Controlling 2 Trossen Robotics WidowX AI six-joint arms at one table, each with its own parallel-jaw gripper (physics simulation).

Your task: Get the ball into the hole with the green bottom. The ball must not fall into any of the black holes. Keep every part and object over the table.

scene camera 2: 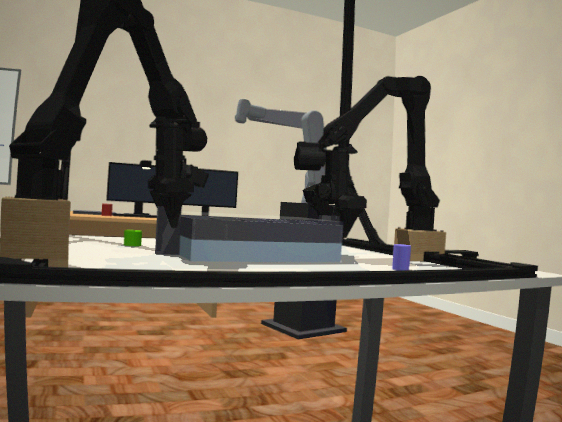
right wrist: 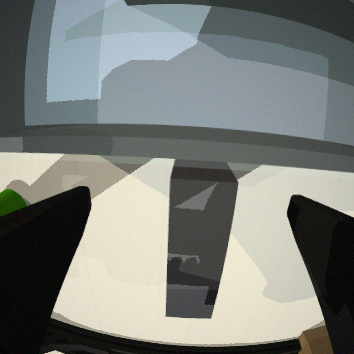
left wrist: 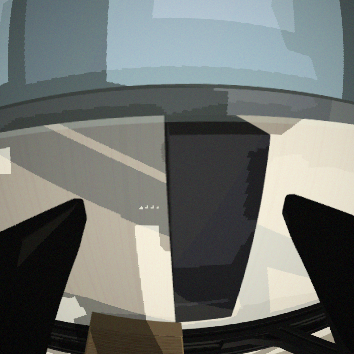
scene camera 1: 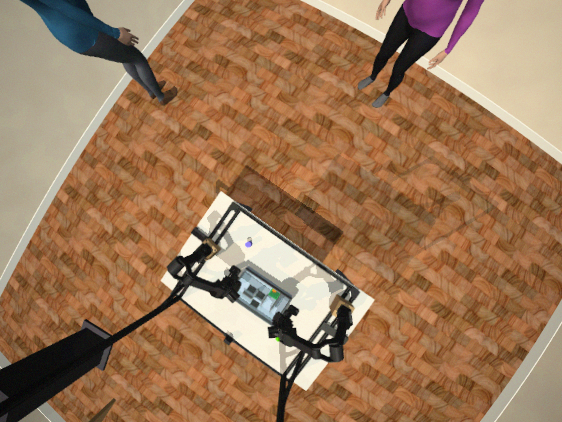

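The maze box (scene camera 1: 263,279) (scene camera 2: 260,250) (left wrist: 190,102) (right wrist: 175,142), grey-rimmed with a light blue inside, appears to rest level on the table. Scene camera 1 shows its black holes (scene camera 1: 255,302) and green-bottomed hole (scene camera 1: 274,295). A small orange spot, likely the ball (scene camera 1: 274,290), shows at the green patch; its depth is unclear. Dark handles (scene camera 2: 166,235) (left wrist: 215,215) (right wrist: 200,225) project from both ends. My left gripper (scene camera 1: 235,286) (scene camera 2: 348,230) (left wrist: 186,207) and right gripper (scene camera 1: 283,322) (scene camera 2: 172,220) (right wrist: 190,200) are open and empty, fingers spread to either side of the handles.
A green cylinder (scene camera 1: 278,339) (scene camera 2: 132,238) (right wrist: 11,202) stands near my right gripper. A purple cylinder (scene camera 1: 248,243) (scene camera 2: 401,257) stands upright on the white table (scene camera 1: 305,377) (scene camera 2: 250,293). A black frame (scene camera 2: 250,276) runs around the table's edge.
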